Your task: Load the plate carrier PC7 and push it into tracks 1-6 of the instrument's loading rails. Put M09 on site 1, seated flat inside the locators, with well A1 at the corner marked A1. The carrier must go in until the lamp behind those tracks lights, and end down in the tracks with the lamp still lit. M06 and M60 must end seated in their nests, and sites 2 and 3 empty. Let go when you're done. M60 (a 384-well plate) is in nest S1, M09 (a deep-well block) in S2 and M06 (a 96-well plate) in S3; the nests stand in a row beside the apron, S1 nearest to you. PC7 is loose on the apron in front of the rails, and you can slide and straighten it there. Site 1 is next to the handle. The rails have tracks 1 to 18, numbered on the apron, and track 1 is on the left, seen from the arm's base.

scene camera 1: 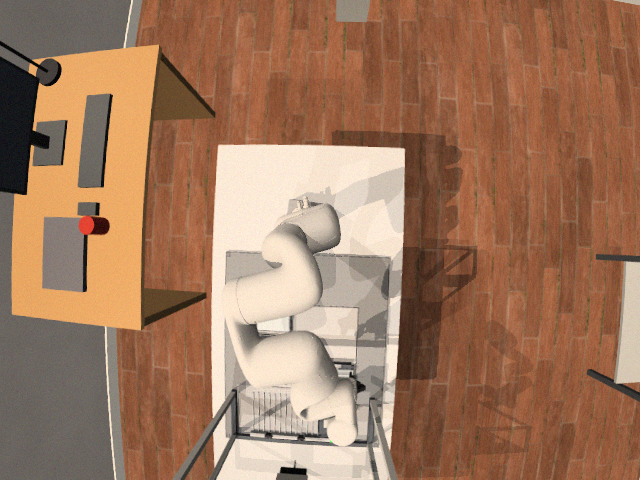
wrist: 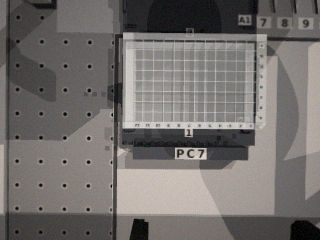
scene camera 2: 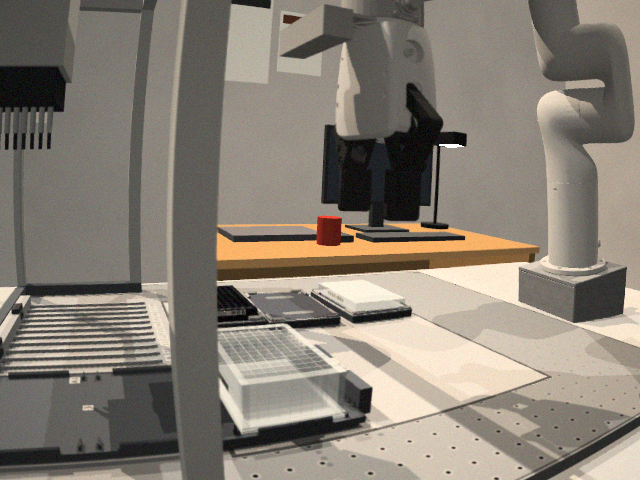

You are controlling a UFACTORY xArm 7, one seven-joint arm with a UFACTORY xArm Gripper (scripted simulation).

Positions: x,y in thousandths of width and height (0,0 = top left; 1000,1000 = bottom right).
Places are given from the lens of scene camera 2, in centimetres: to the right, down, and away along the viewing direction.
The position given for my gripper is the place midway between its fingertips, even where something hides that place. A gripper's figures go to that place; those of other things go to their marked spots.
my gripper (scene camera 2: 587,449): 5, -2, 42
dark plate carrier PC7 (scene camera 2: 560,822): 3, 13, 38
clear deep-well block M09 (scene camera 2: 418,786): -4, 10, 34
black plate (scene camera 2: 362,636): -12, 8, 62
The marked spots on the dark plate carrier PC7 and the black plate are 28 cm apart.
